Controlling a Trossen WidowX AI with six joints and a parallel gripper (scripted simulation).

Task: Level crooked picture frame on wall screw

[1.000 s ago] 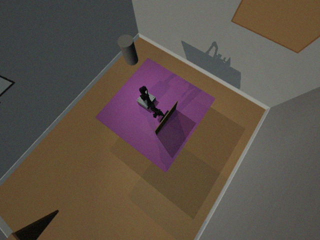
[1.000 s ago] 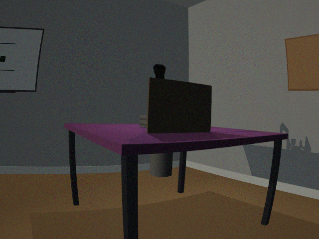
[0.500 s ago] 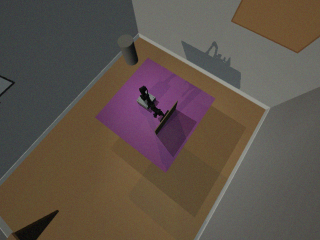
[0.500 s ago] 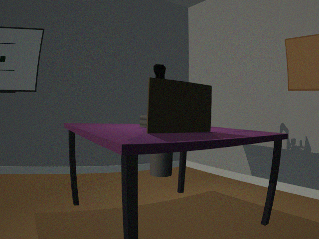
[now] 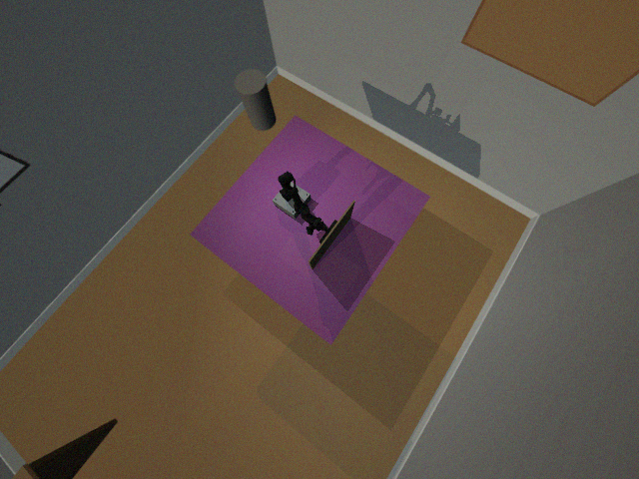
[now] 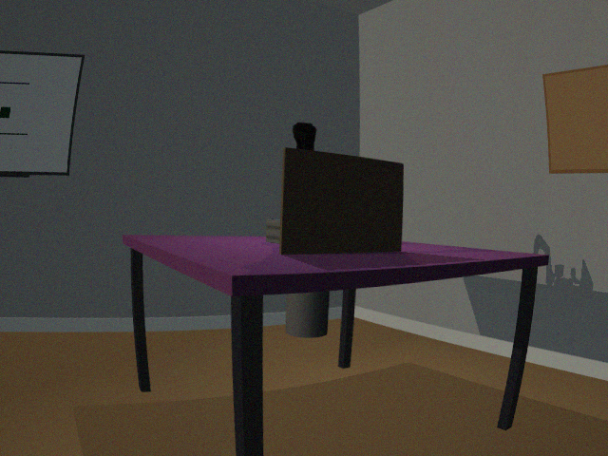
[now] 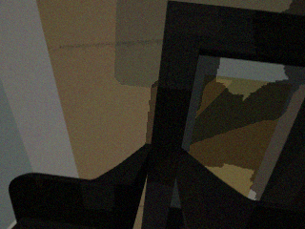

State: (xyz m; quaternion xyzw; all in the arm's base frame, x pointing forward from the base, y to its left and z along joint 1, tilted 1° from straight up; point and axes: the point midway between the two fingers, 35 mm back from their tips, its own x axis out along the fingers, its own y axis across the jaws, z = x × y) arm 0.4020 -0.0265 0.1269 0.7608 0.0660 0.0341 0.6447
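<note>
Right now the picture frame is 10 mm to the left of my gripper tip and 50 mm below it. From my gripper tip the other things lie so: brown wall panel: 20 mm ahead, 70 mm below.
</note>
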